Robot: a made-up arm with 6 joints.
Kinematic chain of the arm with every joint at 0, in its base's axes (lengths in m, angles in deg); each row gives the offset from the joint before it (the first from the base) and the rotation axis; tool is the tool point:
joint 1: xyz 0 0 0.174 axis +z
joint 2: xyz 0 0 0 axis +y
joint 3: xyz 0 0 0.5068 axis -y
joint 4: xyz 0 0 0 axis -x
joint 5: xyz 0.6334 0 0 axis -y
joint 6: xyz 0 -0.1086 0 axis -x
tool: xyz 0 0 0
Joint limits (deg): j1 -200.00..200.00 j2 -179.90..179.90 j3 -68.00..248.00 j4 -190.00..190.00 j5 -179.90..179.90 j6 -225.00..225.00
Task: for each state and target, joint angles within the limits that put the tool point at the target. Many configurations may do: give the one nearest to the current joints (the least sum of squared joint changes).
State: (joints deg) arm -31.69 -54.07 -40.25 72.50 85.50 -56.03
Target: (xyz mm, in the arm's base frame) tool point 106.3 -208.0 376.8
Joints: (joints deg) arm -39.40 -55.11 -68.00 30.81 85.50 -56.03
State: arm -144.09 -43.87 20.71 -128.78 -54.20 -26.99
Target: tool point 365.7 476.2 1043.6
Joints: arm -121.04 -60.47 51.25 -128.60 -54.20 -26.99
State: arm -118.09 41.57 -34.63 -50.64 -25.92 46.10
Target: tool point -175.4 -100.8 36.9
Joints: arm -129.53 11.89 -63.08 -49.09 -25.92 46.10
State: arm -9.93 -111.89 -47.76 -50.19 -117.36 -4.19
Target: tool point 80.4 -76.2 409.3
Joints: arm -5.02 -90.14 -60.86 -50.64 -117.36 -4.19
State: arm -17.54 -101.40 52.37 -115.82 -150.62 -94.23
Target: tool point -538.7 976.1 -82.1
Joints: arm -58.31 -108.67 88.21 -120.07 -150.62 -94.23
